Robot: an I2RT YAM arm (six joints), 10 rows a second.
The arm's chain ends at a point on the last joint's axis. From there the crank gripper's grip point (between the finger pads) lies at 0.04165 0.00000 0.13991 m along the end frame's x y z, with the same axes.
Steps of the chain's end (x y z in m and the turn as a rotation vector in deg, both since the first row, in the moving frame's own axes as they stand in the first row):
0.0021 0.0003 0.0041 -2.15 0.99 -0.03
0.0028 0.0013 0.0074 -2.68 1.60 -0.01
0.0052 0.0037 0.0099 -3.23 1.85 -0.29
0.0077 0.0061 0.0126 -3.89 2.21 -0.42
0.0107 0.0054 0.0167 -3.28 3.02 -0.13
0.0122 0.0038 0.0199 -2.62 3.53 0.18
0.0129 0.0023 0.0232 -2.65 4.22 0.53
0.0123 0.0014 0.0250 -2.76 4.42 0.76
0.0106 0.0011 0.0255 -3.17 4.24 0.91
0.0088 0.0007 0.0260 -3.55 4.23 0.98
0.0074 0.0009 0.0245 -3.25 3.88 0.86
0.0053 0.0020 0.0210 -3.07 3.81 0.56
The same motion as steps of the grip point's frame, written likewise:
0.0045 0.0055 0.0033 -2.15 0.99 -0.03
0.0067 0.0078 0.0060 -2.68 1.60 -0.01
0.0097 0.0113 0.0083 -3.23 1.85 -0.29
0.0131 0.0152 0.0106 -3.89 2.21 -0.42
0.0180 0.0132 0.0141 -3.28 3.02 -0.13
0.0207 0.0103 0.0169 -2.62 3.53 0.18
0.0230 0.0091 0.0196 -2.65 4.22 0.53
0.0229 0.0087 0.0212 -2.76 4.42 0.76
0.0208 0.0095 0.0218 -3.17 4.24 0.91
0.0189 0.0101 0.0223 -3.55 4.23 0.98
0.0167 0.0094 0.0211 -3.25 3.88 0.86
0.0145 0.0099 0.0177 -3.07 3.81 0.56

